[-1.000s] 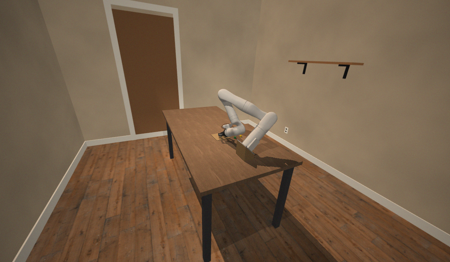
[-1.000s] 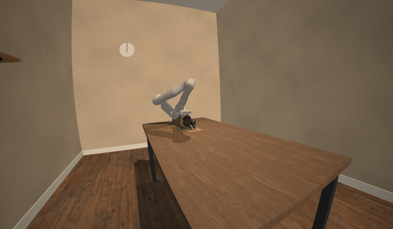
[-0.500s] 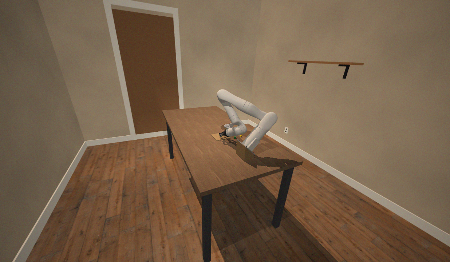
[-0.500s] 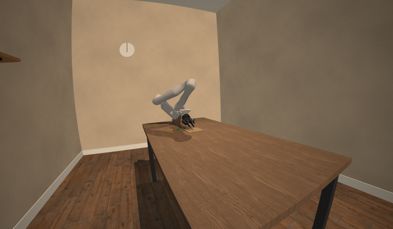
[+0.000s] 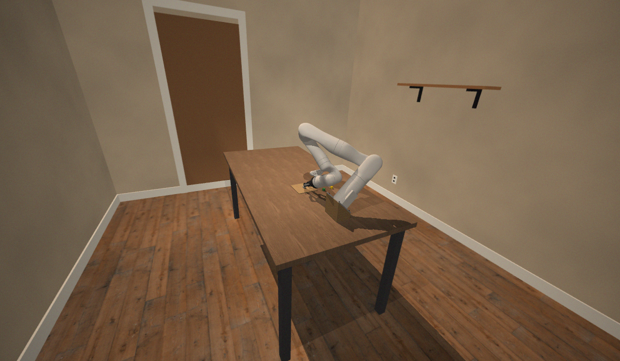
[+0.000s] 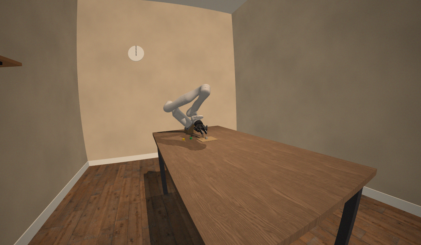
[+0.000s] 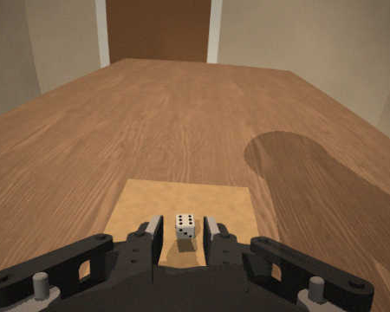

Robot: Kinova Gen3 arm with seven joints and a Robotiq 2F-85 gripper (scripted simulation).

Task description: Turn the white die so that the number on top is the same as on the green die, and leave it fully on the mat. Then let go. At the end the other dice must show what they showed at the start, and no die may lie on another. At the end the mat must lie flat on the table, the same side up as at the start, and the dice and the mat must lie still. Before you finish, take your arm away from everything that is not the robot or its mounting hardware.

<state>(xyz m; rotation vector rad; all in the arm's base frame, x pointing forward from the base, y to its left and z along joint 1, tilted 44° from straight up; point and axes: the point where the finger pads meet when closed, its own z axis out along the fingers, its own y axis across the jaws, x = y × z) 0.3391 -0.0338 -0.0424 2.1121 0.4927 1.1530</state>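
My hand is 50 mm short of the white die and 40 mm above it. Round my hand: green die (110 mm to the right, 40 mm below, 40 mm behind); then tan mat (50 mm below, 50 mm ahead); then yellow die (180 mm to the right, 40 mm below, 40 mm behind).
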